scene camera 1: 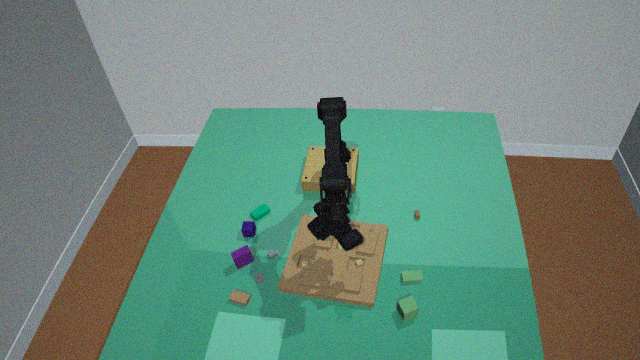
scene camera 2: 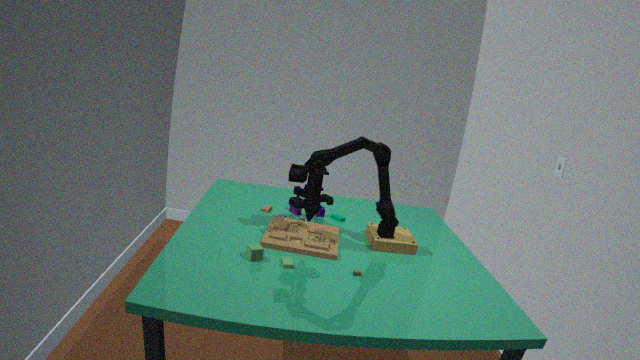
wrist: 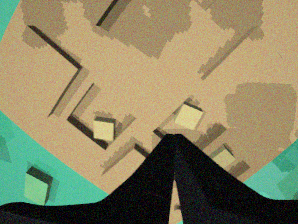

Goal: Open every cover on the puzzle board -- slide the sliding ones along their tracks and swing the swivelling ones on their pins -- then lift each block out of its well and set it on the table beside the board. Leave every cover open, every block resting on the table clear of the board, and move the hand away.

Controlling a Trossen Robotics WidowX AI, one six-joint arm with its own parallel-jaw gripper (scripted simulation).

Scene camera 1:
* gripper
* tan puzzle board
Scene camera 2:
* gripper
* tan puzzle board
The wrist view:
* gripper
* tan puzzle board
